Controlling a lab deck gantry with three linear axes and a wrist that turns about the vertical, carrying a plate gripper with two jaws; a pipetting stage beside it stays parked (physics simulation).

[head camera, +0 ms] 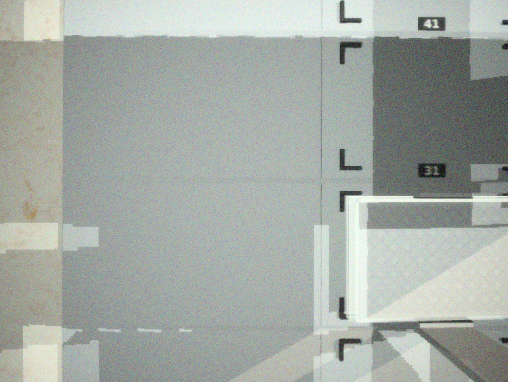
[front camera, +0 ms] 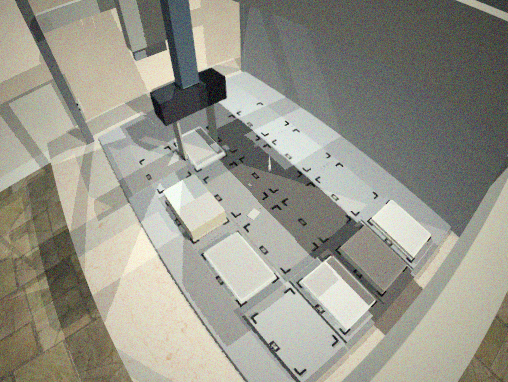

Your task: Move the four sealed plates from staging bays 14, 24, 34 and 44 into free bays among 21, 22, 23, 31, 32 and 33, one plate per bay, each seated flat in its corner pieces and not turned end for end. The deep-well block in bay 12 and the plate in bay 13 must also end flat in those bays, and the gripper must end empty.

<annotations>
my gripper: head camera; front camera
same spot on my gripper: (head camera: 462,344) = (front camera: 179,145)
</annotations>
